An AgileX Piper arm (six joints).
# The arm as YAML. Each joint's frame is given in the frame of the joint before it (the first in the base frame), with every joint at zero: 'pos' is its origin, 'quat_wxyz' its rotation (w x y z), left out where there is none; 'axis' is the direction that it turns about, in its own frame. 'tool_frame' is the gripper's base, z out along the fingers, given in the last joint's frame.
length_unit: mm
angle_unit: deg
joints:
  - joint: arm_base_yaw
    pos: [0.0, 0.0, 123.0]
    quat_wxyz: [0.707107, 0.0, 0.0, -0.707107]
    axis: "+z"
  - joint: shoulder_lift
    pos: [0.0, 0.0, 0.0]
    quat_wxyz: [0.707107, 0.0, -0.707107, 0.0]
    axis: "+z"
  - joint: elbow
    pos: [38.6, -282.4, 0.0]
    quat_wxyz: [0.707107, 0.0, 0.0, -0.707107]
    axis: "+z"
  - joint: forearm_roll
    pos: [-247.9, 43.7, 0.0]
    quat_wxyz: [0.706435, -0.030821, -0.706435, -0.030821]
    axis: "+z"
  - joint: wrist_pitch
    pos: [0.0, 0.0, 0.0]
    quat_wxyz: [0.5, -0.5, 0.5, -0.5]
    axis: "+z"
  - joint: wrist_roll
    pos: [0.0, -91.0, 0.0]
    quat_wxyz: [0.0, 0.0, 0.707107, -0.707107]
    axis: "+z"
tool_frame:
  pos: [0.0, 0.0, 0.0]
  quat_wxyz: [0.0, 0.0, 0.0, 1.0]
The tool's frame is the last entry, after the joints.
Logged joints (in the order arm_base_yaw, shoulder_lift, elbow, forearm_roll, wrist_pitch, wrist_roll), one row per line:
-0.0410, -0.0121, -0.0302, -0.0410, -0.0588, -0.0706
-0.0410, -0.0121, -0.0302, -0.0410, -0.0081, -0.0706
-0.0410, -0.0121, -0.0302, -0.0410, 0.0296, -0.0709
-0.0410, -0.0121, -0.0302, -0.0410, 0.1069, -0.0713
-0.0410, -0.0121, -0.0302, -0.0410, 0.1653, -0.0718
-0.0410, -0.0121, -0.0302, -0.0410, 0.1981, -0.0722
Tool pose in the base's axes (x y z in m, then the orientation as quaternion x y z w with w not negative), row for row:
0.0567, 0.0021, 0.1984, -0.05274, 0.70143, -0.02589, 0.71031
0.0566, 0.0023, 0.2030, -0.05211, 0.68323, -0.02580, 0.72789
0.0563, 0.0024, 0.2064, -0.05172, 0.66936, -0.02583, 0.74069
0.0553, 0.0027, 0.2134, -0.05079, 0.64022, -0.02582, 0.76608
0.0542, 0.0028, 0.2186, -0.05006, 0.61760, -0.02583, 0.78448
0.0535, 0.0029, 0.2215, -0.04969, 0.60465, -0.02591, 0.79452
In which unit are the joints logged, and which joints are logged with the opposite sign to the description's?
The joints are logged in radians. Opposite sign: arm_base_yaw, elbow, wrist_pitch.
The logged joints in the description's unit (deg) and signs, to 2 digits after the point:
2.35, -0.69, 1.73, -2.35, 3.37, -4.05
2.35, -0.69, 1.73, -2.35, 0.46, -4.05
2.35, -0.69, 1.73, -2.35, -1.70, -4.06
2.35, -0.69, 1.73, -2.35, -6.12, -4.09
2.35, -0.69, 1.73, -2.35, -9.47, -4.11
2.35, -0.69, 1.73, -2.35, -11.35, -4.14

